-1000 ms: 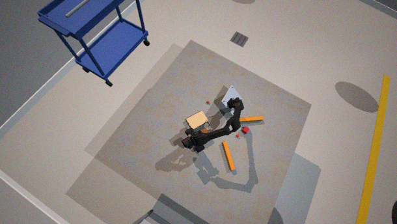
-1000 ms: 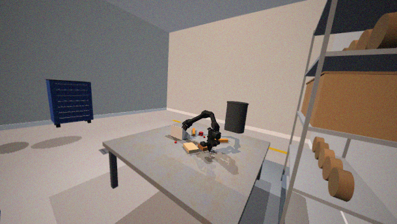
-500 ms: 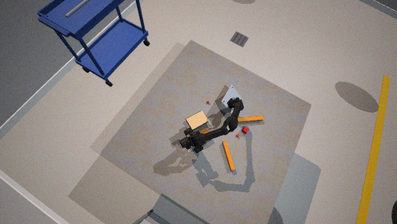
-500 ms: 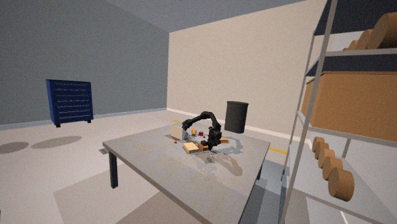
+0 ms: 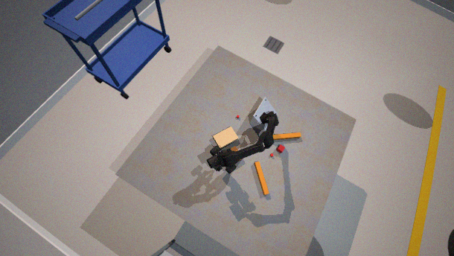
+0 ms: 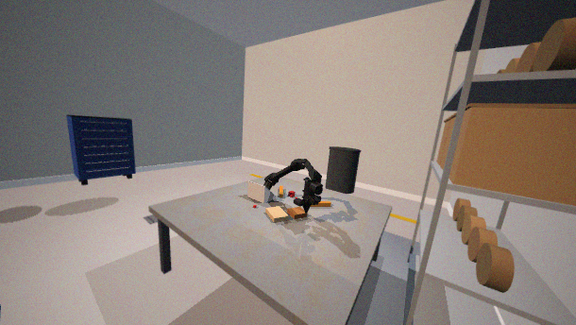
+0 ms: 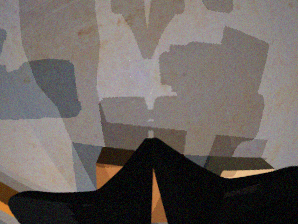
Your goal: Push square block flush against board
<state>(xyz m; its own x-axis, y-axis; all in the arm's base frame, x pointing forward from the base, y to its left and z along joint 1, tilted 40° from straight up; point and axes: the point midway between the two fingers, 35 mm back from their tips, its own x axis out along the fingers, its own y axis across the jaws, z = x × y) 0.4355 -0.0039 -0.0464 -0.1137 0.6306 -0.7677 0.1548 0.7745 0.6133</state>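
Now: the orange-brown square block 9 cm behind my gripper tip, 3 cm to the left of it and 4 cm below it. Also, from my gripper tip: pale wooden slab (16 cm behind, 10 cm to the right, 4 cm below).
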